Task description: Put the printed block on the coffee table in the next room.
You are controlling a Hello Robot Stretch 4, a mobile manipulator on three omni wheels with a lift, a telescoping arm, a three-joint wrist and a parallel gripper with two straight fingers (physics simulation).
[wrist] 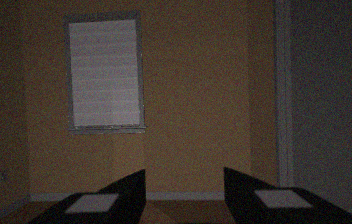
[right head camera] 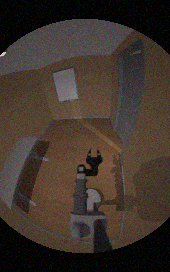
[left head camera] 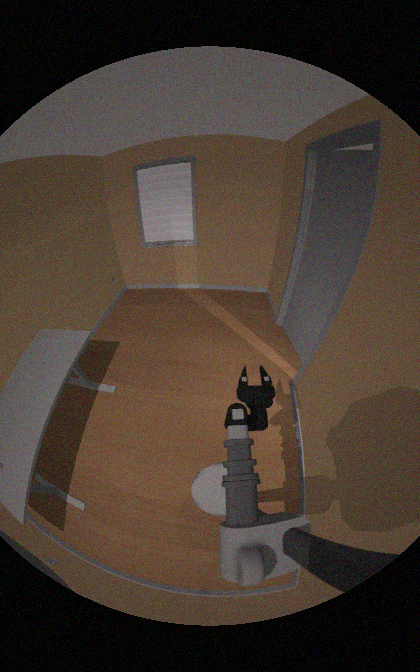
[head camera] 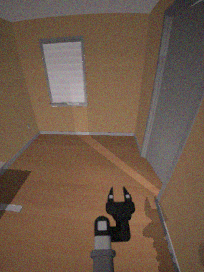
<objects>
same spot on window: (right head camera: 64,80) = (wrist: 105,58)
</objects>
